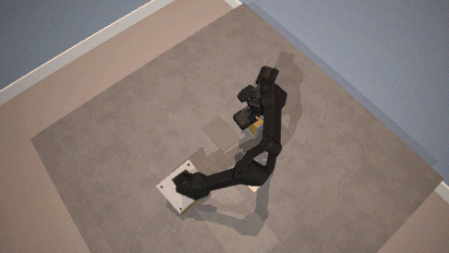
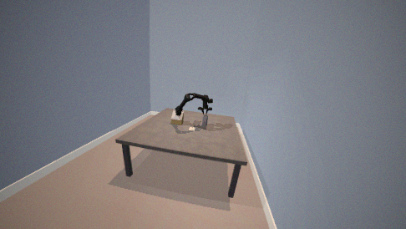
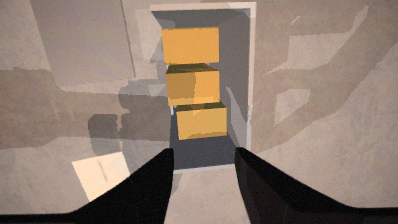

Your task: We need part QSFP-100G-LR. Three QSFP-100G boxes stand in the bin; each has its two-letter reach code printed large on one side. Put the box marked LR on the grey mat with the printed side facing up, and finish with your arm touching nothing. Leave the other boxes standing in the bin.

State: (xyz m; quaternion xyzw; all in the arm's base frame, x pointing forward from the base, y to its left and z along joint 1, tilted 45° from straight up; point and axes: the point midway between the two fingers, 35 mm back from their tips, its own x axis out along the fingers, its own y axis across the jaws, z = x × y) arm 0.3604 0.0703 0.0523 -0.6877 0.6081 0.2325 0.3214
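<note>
Now: the grey mat 170 mm below my gripper tip, 120 mm behind it and 100 mm to the left of it.
</note>
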